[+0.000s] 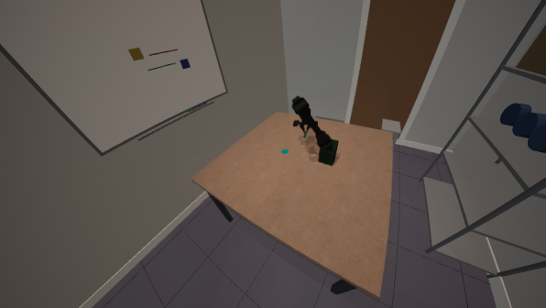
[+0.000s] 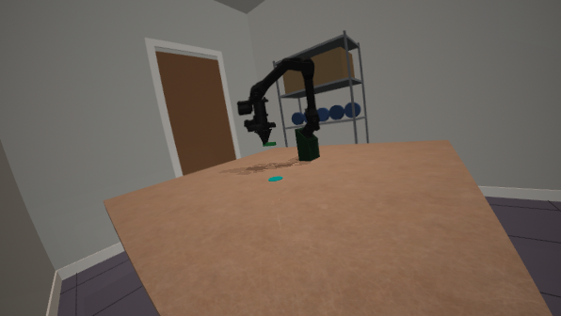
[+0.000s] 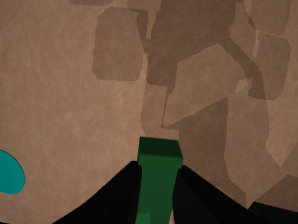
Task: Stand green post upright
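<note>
Now: gripper tip 2 cm to the right of the green post and 1 cm past it. Round my gripper tip: cyan circle 14 cm to the left, 13 cm below, 12 cm ahead.
</note>
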